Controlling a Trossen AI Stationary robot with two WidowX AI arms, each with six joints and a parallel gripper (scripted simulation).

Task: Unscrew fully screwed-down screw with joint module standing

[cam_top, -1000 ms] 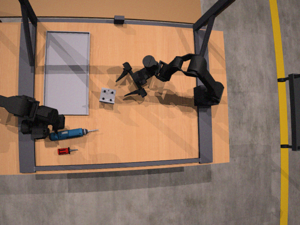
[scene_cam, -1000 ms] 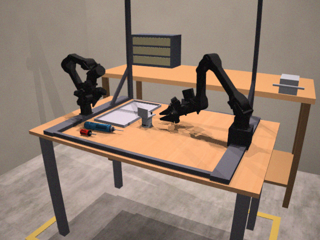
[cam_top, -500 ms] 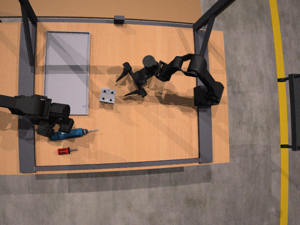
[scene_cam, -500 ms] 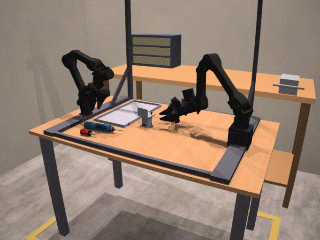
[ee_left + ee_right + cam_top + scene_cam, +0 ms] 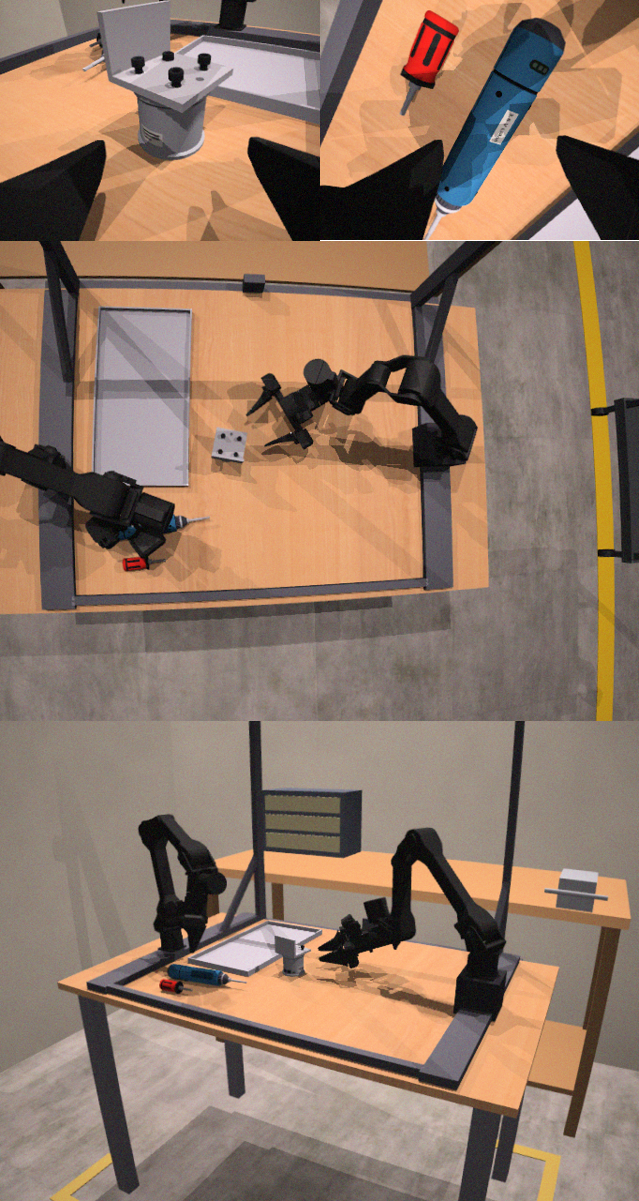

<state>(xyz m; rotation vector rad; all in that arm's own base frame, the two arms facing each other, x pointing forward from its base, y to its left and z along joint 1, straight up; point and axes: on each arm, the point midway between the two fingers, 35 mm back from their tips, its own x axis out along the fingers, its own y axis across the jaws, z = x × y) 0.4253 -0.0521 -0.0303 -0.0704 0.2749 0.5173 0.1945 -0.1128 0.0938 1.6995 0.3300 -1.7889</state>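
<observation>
The grey cylinder is 5 cm ahead of my left hand, 9 cm to the right of it and 3 cm below it. Round my left hand: l-shaped bracket: 5 cm ahead, 9 cm to the right, 1 cm above; bit: 21 cm ahead, 17 cm to the right, 4 cm below; shallow grey tray: 9 cm behind, 28 cm to the right, 6 cm below.
</observation>
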